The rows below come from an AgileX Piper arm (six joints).
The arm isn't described. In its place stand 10 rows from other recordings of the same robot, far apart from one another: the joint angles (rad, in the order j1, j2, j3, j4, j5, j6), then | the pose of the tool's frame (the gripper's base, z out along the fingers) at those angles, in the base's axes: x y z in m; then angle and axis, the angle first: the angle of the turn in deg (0 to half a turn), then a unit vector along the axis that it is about.
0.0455 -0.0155 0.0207 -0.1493 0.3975 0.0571 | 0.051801 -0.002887 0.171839 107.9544 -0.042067 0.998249 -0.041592
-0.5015 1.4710 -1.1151 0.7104 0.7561 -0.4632 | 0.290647 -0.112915 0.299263 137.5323 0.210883 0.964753 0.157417
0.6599 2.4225 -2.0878 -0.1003 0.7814 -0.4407 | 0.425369 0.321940 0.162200 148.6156 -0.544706 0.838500 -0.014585
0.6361 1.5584 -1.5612 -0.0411 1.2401 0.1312 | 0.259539 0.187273 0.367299 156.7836 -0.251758 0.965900 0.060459
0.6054 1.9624 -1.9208 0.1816 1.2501 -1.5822 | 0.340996 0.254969 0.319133 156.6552 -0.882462 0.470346 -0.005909
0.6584 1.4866 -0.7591 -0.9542 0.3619 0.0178 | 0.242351 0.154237 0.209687 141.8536 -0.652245 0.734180 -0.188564
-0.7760 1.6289 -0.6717 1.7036 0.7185 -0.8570 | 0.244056 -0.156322 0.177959 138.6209 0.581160 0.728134 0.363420
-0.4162 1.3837 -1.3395 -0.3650 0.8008 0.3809 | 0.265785 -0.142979 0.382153 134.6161 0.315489 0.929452 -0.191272
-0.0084 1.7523 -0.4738 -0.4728 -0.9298 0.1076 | 0.283013 0.030838 0.142537 107.9605 -0.222933 0.968043 0.114861
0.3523 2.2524 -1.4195 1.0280 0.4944 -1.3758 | 0.410303 0.190236 0.093260 148.3691 -0.416687 0.886747 0.200131
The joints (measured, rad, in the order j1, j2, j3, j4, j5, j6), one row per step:
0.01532, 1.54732, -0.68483, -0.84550, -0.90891, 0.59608
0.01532, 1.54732, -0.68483, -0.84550, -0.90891, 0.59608
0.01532, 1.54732, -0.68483, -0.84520, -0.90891, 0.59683
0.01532, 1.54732, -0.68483, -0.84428, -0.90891, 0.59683
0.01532, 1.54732, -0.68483, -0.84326, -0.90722, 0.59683
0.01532, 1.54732, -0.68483, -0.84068, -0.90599, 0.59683
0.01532, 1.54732, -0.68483, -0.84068, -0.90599, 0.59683
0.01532, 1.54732, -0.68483, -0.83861, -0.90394, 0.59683
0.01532, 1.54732, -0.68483, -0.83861, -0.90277, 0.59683
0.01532, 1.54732, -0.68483, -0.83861, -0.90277, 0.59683
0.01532, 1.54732, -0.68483, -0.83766, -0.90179, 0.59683
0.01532, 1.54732, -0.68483, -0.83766, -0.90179, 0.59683
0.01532, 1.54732, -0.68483, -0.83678, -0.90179, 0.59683
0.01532, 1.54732, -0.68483, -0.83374, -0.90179, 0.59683
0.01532, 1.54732, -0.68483, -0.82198, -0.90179, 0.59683
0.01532, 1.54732, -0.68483, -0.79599, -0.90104, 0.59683
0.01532, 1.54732, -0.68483, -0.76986, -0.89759, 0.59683
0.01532, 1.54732, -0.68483, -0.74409, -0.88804, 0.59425
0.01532, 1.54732, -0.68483, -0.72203, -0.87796, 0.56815
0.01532, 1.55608, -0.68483, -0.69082, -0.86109, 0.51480
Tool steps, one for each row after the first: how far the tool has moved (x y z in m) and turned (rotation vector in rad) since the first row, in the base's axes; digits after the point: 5 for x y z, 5 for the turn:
0.00000, 0.00000, 0.00000, 0.00000, 0.00000, 0.00000
0.00001, -0.00001, 0.00001, 0.00081, 0.00046, -0.00025
0.00005, -0.00006, 0.00005, 0.00147, 0.00047, -0.00090
0.00013, -0.00018, -0.00004, 0.00130, 0.00158, -0.00251
0.00026, -0.00035, -0.00004, 0.00248, 0.00242, -0.00497
0.00026, -0.00035, -0.00004, 0.00248, 0.00242, -0.00497
0.00039, -0.00053, -0.00012, 0.00287, 0.00379, -0.00751
0.00042, -0.00058, -0.00021, 0.00225, 0.00456, -0.00814
0.00042, -0.00058, -0.00021, 0.00225, 0.00456, -0.00814
0.00048, -0.00066, -0.00025, 0.00241, 0.00522, -0.00932
0.00048, -0.00066, -0.00025, 0.00241, 0.00522, -0.00932
0.00051, -0.00071, -0.00021, 0.00304, 0.00523, -0.00994
0.00063, -0.00085, -0.00010, 0.00522, 0.00527, -0.01206
0.00107, -0.00141, 0.00034, 0.01363, 0.00543, -0.02027
0.00205, -0.00271, 0.00124, 0.03185, 0.00629, -0.03880
0.00307, -0.00415, 0.00191, 0.04878, 0.00900, -0.05882
0.00418, -0.00583, 0.00205, 0.06026, 0.01453, -0.08154
0.00513, -0.00736, 0.00198, 0.04947, 0.00732, -0.10078
0.00750, -0.00962, -0.00105, 0.01817, -0.00031, -0.12831

